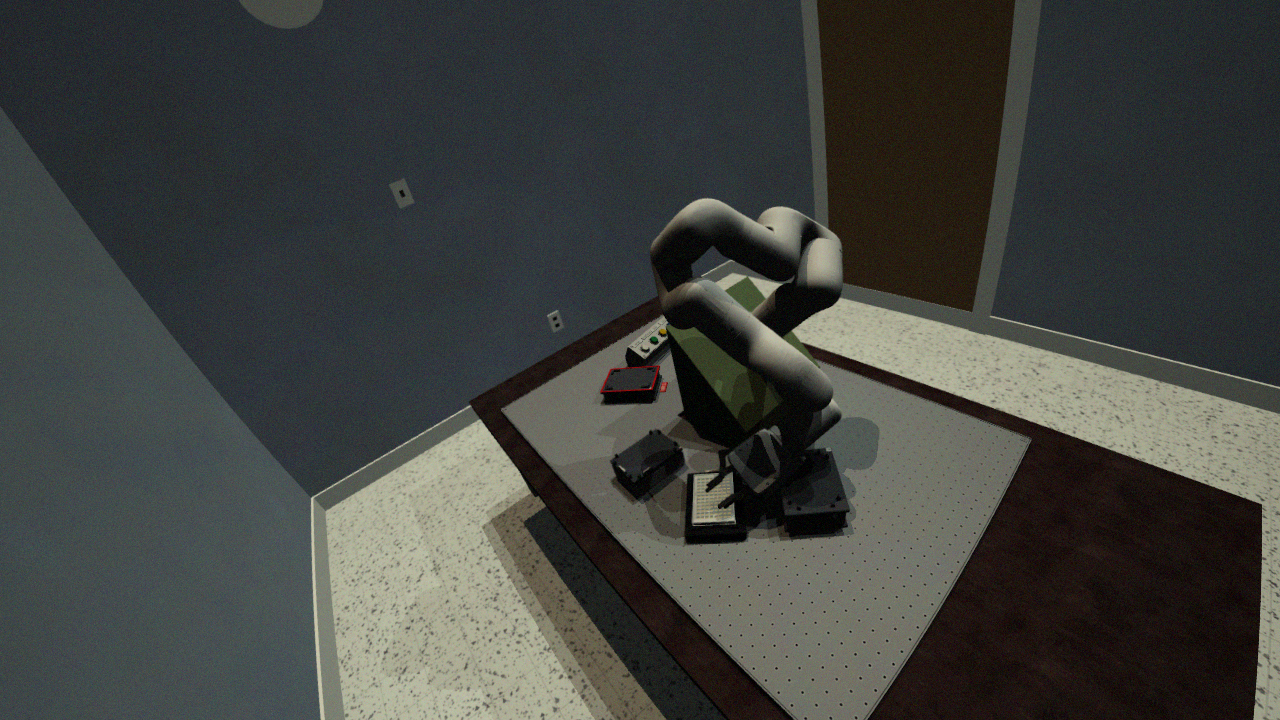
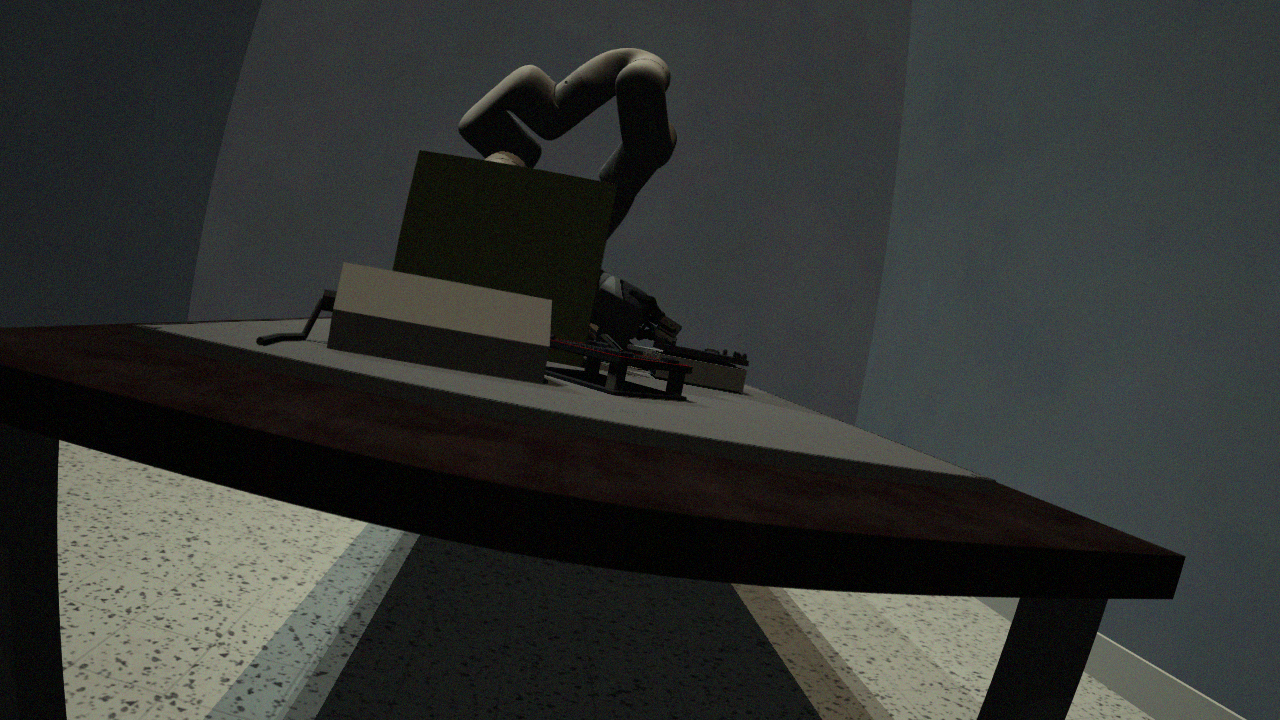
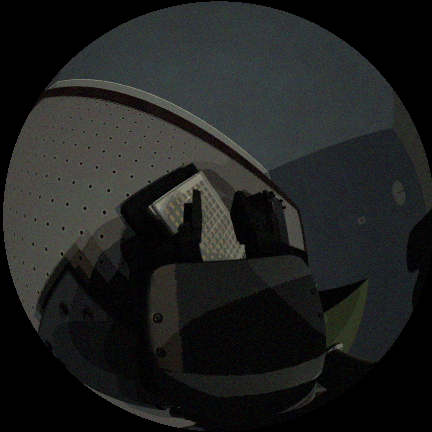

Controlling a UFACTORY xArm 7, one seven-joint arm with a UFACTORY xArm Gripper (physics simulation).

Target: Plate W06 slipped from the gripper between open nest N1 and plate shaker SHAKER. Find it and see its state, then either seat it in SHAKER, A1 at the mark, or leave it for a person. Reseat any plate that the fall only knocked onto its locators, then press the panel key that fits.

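Observation:
A pale plate with a grid of wells lies on a low black base and looks about flat; its label and exact seating cannot be read. My gripper is partly open and empty, its two dark fingers apart over the plate. Whether the fingertips touch the plate cannot be told. A black device with corner posts stands to the left of the plate, and a larger black device to its right. Which is SHAKER cannot be told. The key panel stands at the back.
A red-rimmed black stand with a small red tab is between the panel and the left device. The green block stands behind the plate, under the arm. The perforated board lies on the dark table.

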